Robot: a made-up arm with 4 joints. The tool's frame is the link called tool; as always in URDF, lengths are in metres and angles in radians.
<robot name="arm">
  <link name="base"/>
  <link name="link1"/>
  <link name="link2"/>
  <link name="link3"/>
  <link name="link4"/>
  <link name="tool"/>
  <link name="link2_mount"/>
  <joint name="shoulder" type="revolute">
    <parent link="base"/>
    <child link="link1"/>
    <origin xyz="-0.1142 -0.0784 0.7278" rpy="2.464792 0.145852 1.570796"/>
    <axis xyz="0 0 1"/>
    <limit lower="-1.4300" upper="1.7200" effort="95" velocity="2.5"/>
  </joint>
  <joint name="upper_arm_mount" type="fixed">
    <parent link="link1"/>
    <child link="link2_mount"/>
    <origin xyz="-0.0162 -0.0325 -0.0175"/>
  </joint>
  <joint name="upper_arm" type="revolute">
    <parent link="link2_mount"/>
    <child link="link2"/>
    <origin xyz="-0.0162 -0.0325 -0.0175" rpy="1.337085 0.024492 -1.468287"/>
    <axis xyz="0 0 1"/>
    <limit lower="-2.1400" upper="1.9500" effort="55" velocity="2.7"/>
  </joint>
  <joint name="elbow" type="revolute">
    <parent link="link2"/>
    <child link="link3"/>
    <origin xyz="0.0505 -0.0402 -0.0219" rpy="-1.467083 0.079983 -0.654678"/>
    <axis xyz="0 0 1"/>
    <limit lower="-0.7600" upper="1.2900" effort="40" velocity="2.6"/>
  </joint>
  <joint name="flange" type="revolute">
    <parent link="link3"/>
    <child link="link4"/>
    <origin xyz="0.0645 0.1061 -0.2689" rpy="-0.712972 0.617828 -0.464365"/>
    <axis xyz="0 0 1"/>
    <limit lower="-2.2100" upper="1.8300" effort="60" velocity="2.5"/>
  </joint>
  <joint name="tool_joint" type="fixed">
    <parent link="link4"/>
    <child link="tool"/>
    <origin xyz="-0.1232 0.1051 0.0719" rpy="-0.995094 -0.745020 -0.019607"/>
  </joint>
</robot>
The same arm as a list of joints. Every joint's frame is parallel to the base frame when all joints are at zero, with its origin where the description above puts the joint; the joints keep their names.
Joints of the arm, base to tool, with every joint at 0 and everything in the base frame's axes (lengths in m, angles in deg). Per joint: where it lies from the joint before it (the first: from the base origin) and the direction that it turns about. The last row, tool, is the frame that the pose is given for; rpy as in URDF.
shoulder: axis 0.626302 -0.1133 -0.771303 xyz -0.1142 -0.0784 0.7278
upper_arm: axis 0.062998 -0.992664 -0.103196 xyz -0.0726 -0.034 -0.0086
elbow: axis 0 0 -1 xyz -0.0658 0.0176 0.0029
flange: axis -0.677987 0.400192 -0.616588 xyz -0.0627 0.1072 0.2689
tool: xyz 0.0433 0.1611 -0.0597 rpy 90 0 -180
Joint limits (deg, base to tool): -81.93..98.55 -122.61..111.73 -43.54..73.91 -126.62..104.85

